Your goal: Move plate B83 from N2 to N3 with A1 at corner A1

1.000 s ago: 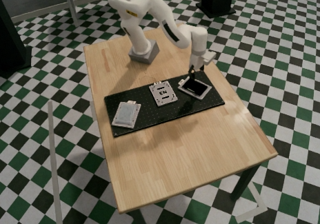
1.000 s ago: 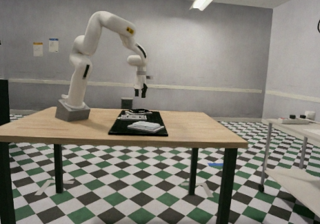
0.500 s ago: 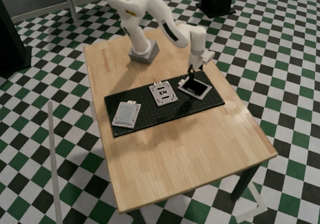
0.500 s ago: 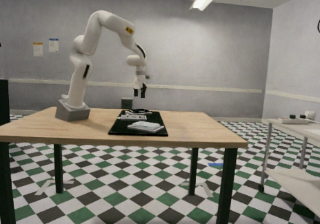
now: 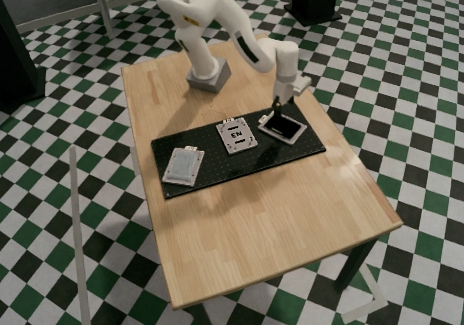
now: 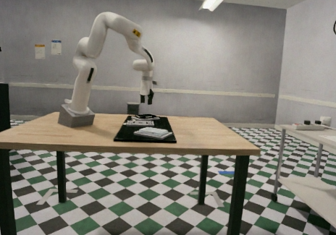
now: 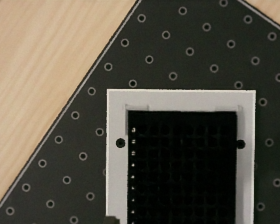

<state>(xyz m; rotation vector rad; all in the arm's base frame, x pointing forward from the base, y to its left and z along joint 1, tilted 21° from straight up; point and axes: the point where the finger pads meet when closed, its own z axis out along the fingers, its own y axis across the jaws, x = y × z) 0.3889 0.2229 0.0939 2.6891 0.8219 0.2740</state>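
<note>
The dark plate is 100 mm below my hand. Round my hand: pale grey plate (40 mm ahead, 430 mm to the right, 100 mm below).
</note>
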